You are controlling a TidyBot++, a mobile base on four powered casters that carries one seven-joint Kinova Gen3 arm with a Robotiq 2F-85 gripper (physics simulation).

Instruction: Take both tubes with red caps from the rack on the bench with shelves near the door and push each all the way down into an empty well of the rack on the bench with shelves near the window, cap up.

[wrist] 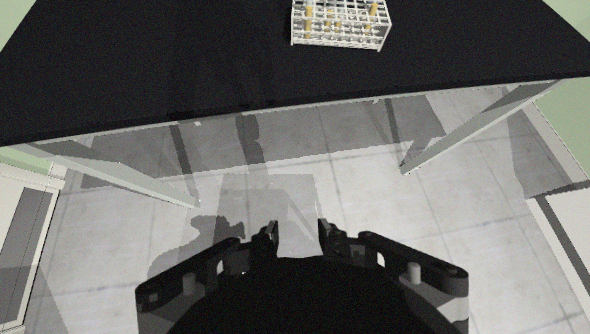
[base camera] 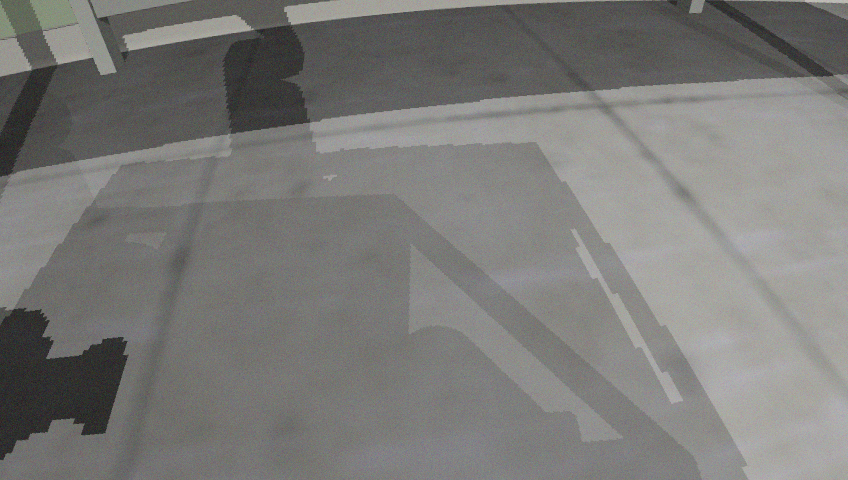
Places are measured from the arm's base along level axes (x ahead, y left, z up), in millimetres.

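Pixels of known places: gripper, between the fingertips: (wrist: 298, 229).
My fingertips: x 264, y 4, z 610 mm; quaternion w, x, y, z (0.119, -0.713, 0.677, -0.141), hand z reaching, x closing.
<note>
Ahead of a thing's pixels: the offset from my fingertips to its top centre. "*": to the spot under its first point. Level surfaces: height alone.
A white tube rack {35 mm down, 429 mm ahead, 92 mm right} (wrist: 335, 46) stands on a black-topped bench {92 mm down} (wrist: 200, 60) at the top of the wrist view, cut off by the frame's upper edge. Tubes with amber contents, one at its left (wrist: 308, 22) and one at its right (wrist: 373, 9), stand in it with others. No red cap shows, and the views do not tell which of the two racks this is. My gripper (wrist: 298, 229) is partly open and empty, with floor showing between its fingertips. In the wrist view it is below the bench's front edge, apart from the rack.
The bench's pale legs (wrist: 145, 182) (wrist: 465, 135) reach the floor at left and right; one leg {* 925 mm down, 801 mm ahead, 700 mm left} (base camera: 98, 38) also shows in the base view. A white cabinet (wrist: 12, 295) stands at left, and white furniture (wrist: 572, 220) at right. Shadows lie across the tiled floor {1006 mm down} (base camera: 743, 178).
</note>
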